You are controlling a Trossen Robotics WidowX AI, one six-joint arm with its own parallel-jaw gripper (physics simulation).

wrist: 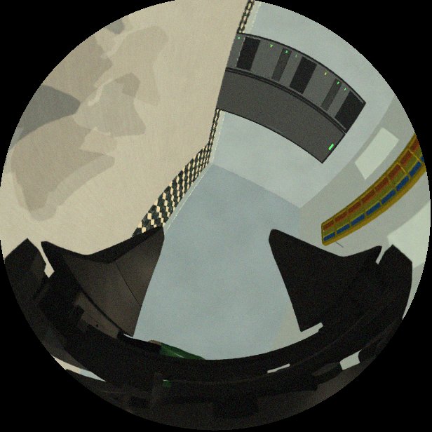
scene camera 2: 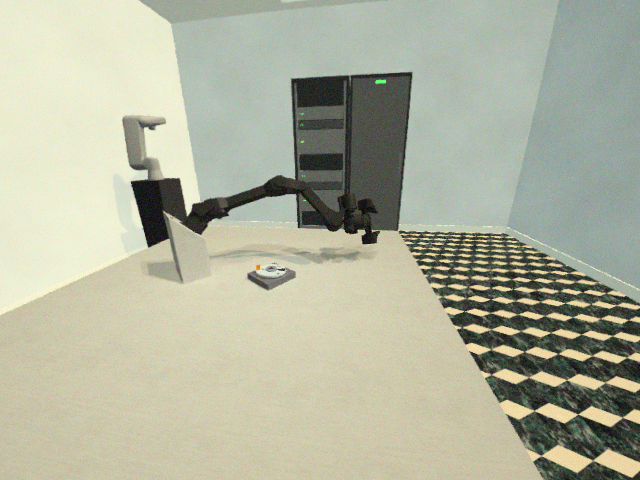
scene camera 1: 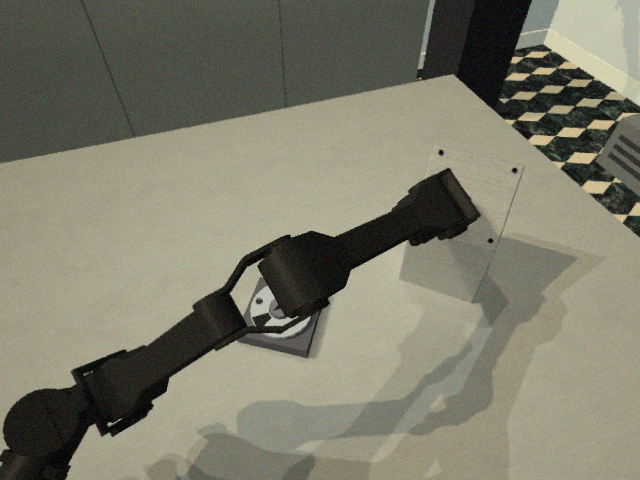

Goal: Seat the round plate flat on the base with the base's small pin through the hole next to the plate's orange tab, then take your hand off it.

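Pixels of known places: gripper, between the fingertips: (scene camera 2: 378, 222); arm's base, origin of its link: (scene camera 2: 190, 229) (scene camera 1: 447, 206).
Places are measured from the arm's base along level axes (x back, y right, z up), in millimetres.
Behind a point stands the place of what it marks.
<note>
The round white plate (scene camera 1: 253, 310) {x -337, y 11, z -147 mm} (scene camera 2: 264, 274) {x -281, y 41, z -145 mm} lies over the dark square base (scene camera 1: 297, 346) {x -285, y -74, z -158 mm} (scene camera 2: 268, 283) {x -307, y 77, z -158 mm}. Its orange tab (scene camera 2: 258, 267) {x -249, y 13, z -133 mm} shows at the left of the plate in scene camera 2; the arm hides that side in scene camera 1. Whether the small pin passes through the hole beside the tab, and whether the plate is fully flat, is too small to tell. My gripper (scene camera 2: 373, 222) {x -690, y -292, z -37 mm} (wrist: 217, 234) is open and empty, above the table and well away from the plate, its fingers one above the other. In scene camera 1, its fingertips do not show.
A pale upright panel (scene camera 1: 439, 268) {x -9, y -37, z -115 mm} (scene camera 2: 191, 253) {x -21, y 48, z -75 mm} stands on the table near the arm's base. The arm (scene camera 1: 310, 273) {x -288, y -168, z 158 mm} (scene camera 2: 248, 196) {x -196, y -86, z 105 mm} reaches past the plate. Server cabinets (scene camera 2: 379, 149) (wrist: 270, 107) stand beyond the table. A grey machine (scene camera 2: 135, 142) stands on a black pedestal (scene camera 2: 157, 206).
</note>
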